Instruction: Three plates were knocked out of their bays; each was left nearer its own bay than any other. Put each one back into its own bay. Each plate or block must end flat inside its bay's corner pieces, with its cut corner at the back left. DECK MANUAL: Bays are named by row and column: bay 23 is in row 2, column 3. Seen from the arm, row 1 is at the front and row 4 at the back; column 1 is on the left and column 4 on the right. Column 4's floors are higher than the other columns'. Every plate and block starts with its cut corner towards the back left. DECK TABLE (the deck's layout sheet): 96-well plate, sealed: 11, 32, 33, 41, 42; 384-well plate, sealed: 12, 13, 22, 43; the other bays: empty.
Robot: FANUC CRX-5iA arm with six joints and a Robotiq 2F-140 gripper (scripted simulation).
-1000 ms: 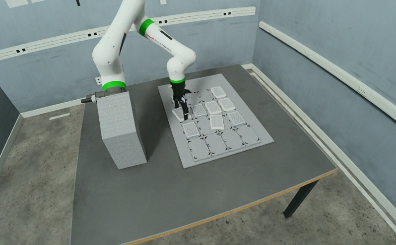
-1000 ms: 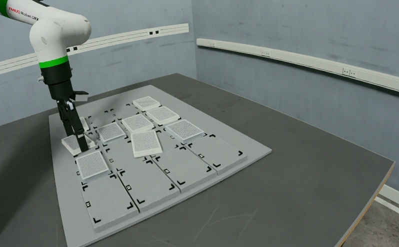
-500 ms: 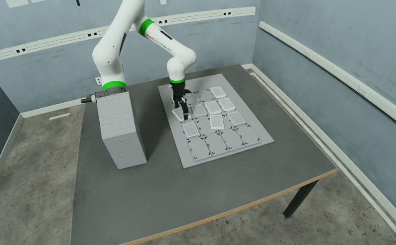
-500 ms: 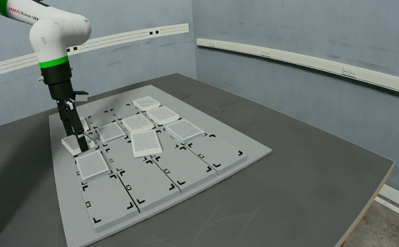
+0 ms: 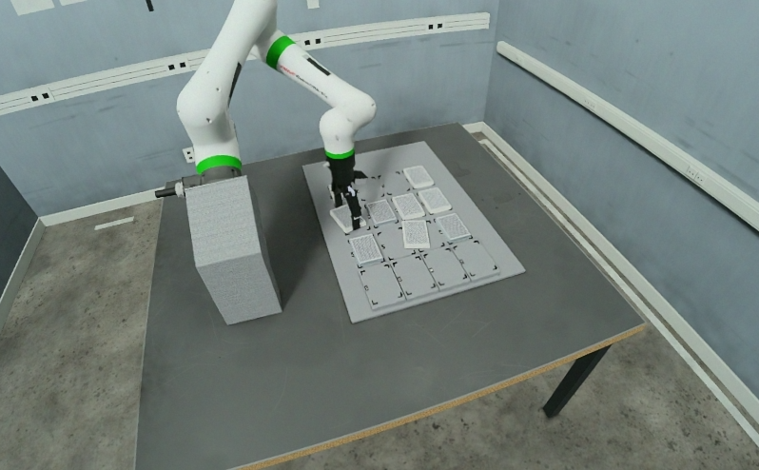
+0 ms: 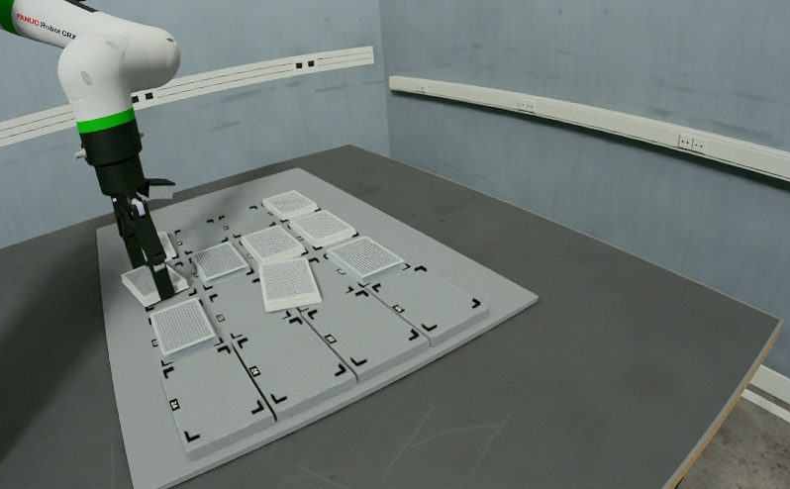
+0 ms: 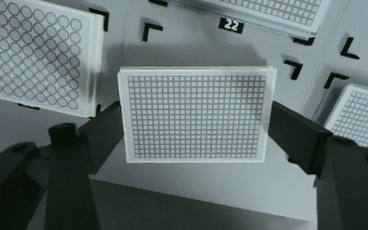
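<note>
Now: hand 80 mm short of the label 22, 20 mm above it and 10 mm to the left of it. The rest, counted from my hand: bay label (290 mm ahead, 180 mm to the right, 20 mm below); 384-well plate (170 mm to the right, 20 mm below, 10 mm ahead).
</note>
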